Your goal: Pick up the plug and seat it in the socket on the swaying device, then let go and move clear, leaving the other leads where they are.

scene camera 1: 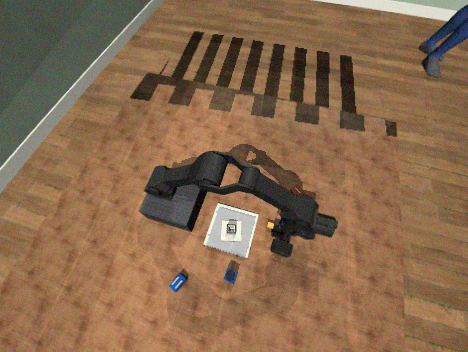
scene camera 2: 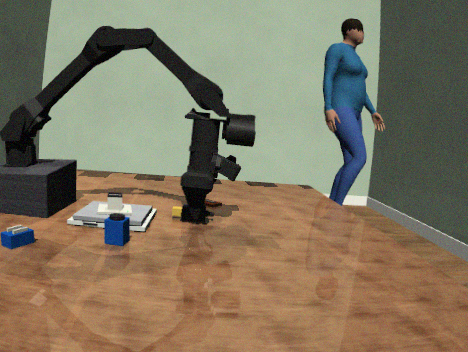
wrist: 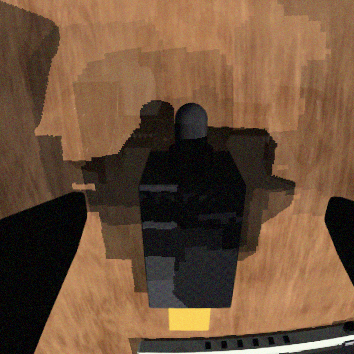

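Observation:
The plug (scene camera 1: 270,225) (scene camera 2: 177,212) (wrist: 192,270) is a black block with a yellow tip, lying on the table. Its yellow end faces the device; in both scene views the gripper hides most of its body. My gripper (scene camera 1: 282,230) (scene camera 2: 195,220) (wrist: 209,207) is open, low over the plug, with one finger on each side of it and gaps between in the wrist view. The device is a grey and white slab (scene camera 1: 215,235) (scene camera 2: 143,216), whose near edge shows at the bottom of the wrist view. The small upright socket (scene camera 1: 231,228) (scene camera 2: 115,202) stands on its pale square.
A blue block with two light bars (scene camera 1: 178,282) (scene camera 2: 17,238) and a blue block with a round dark top (scene camera 1: 230,275) (scene camera 2: 116,232) stand near the device. An orange-red piece (scene camera 1: 297,190) (scene camera 2: 214,203) lies behind the gripper. A person (scene camera 2: 345,95) stands beyond the table.

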